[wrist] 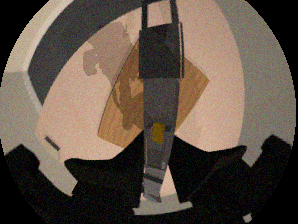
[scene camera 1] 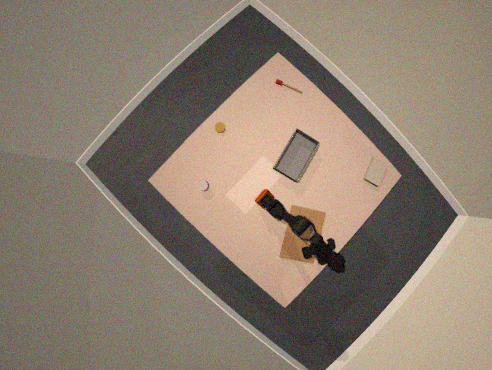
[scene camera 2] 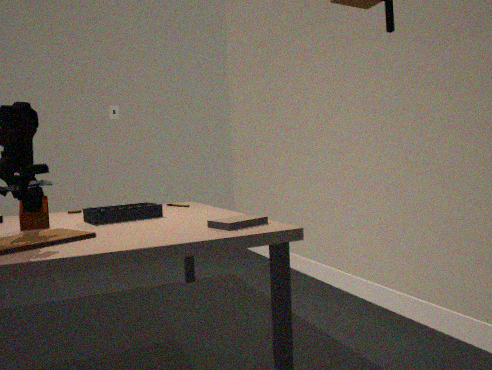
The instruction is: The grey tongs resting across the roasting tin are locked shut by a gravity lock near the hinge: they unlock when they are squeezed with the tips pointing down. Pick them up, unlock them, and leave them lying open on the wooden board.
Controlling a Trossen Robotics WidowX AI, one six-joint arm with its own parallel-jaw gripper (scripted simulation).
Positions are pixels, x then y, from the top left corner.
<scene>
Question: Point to a wooden board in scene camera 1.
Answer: At 292, 245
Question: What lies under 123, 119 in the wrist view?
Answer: A wooden board.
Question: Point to a roasting tin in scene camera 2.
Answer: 140, 211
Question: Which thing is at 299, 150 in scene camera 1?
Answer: A roasting tin.
</scene>
